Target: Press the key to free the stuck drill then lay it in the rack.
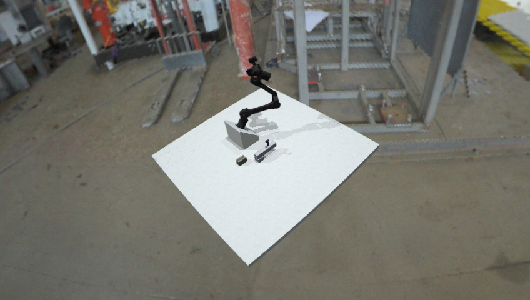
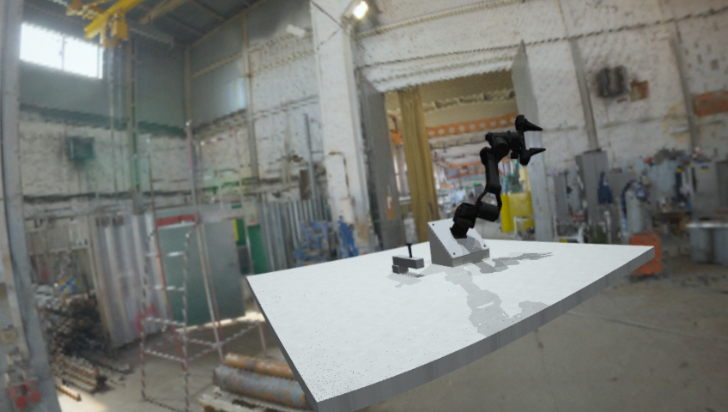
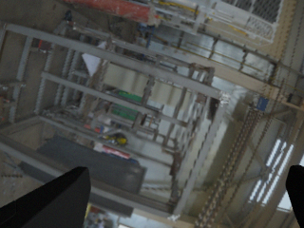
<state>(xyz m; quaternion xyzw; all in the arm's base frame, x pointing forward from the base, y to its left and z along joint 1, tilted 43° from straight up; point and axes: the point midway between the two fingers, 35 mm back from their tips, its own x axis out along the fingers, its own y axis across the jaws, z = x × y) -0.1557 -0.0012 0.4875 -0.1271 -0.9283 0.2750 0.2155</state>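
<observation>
My gripper tip is 500 mm short of the dark key, 270 mm to the left of it and 360 mm above it. Round my gripper tip: drill (500 mm ahead, 330 mm to the right, 400 mm below); grey block (500 mm ahead, 310 mm to the right, 410 mm below); dark rack (450 mm ahead, 480 mm to the right, 430 mm below).
</observation>
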